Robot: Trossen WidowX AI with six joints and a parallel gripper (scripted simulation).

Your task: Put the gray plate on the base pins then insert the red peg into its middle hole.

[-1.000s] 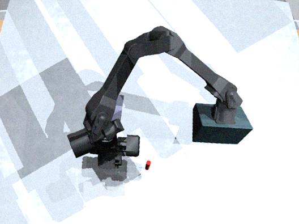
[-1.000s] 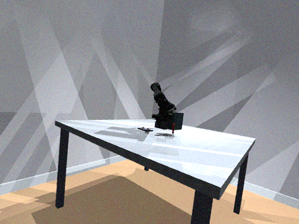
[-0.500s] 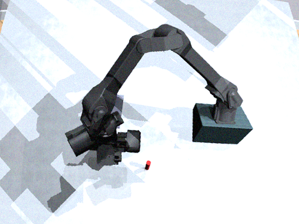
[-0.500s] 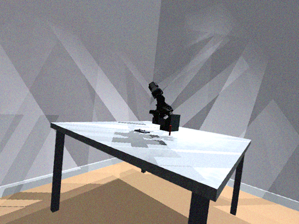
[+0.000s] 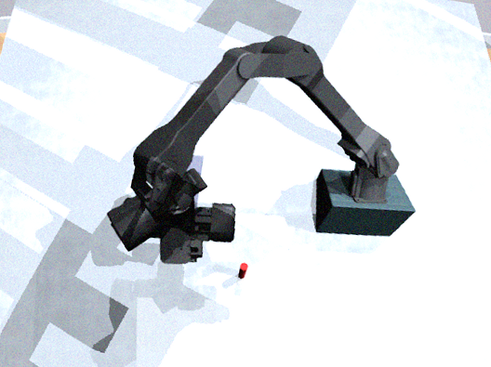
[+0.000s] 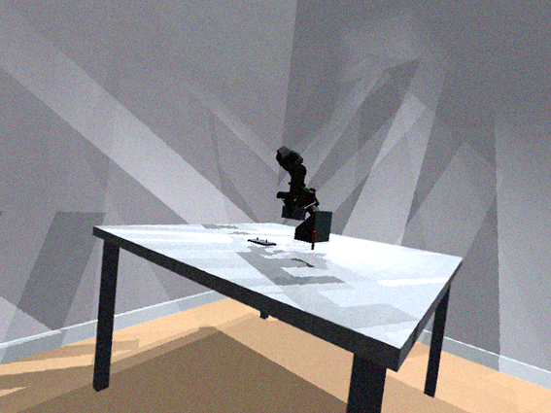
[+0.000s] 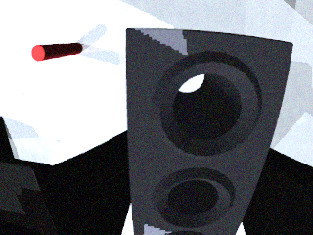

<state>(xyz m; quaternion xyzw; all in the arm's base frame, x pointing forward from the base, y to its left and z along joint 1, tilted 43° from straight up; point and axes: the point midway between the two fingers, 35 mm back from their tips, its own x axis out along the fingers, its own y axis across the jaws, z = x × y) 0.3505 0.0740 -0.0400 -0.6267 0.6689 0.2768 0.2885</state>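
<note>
My gripper tip is now 16 cm to the left of the base and 13 cm above it. From my gripper tip the other things lie so: red peg: 12 cm behind, 4 cm to the left, 10 cm below; gray plate: 3 cm above.
</note>
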